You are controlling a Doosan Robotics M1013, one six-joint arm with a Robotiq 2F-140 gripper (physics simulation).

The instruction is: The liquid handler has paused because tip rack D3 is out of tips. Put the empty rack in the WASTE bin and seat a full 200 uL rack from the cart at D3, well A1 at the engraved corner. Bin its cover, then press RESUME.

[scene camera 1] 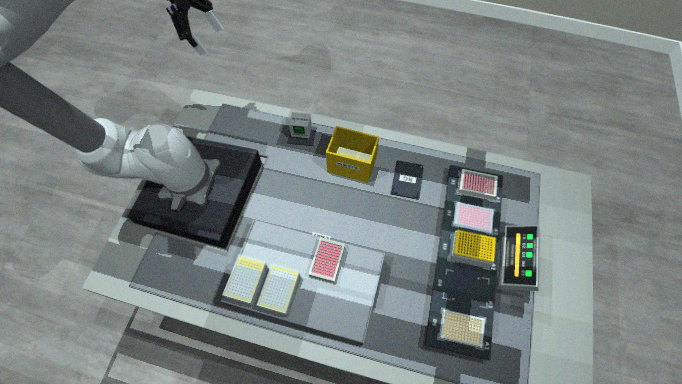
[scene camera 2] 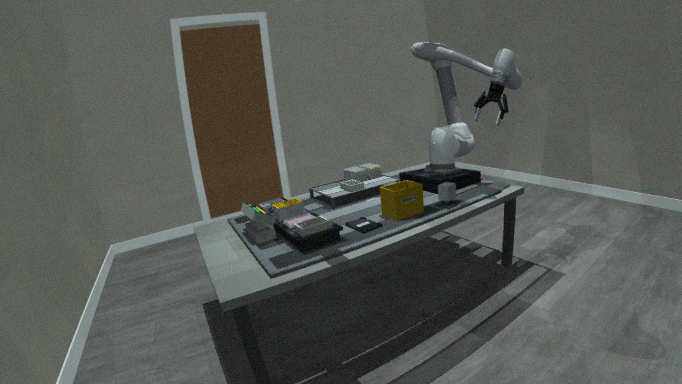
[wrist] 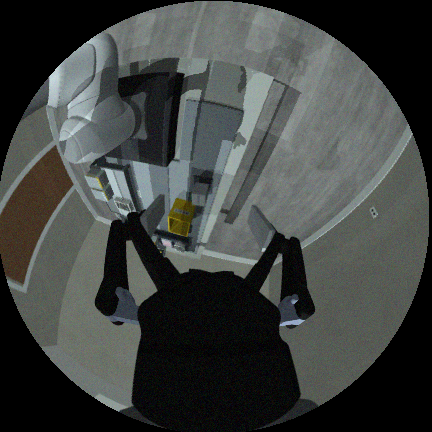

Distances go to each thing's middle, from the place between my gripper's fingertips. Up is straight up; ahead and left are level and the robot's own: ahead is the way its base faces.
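Labels:
From my hand, the green-lit box (scene camera 1: 301, 131) is far ahead, slightly to the right and far below. The pink rack (scene camera 1: 468, 216) sits 95 cm ahead of my hand, 32 cm to the right and 31 cm below, while the tan rack (scene camera 1: 461, 328) is 93 cm ahead of it, 69 cm to the right and also 31 cm below. There's a yellow waste bin (scene camera 2: 400, 200) as well, and from my hand it's far ahead, a fair way to the right and far below.

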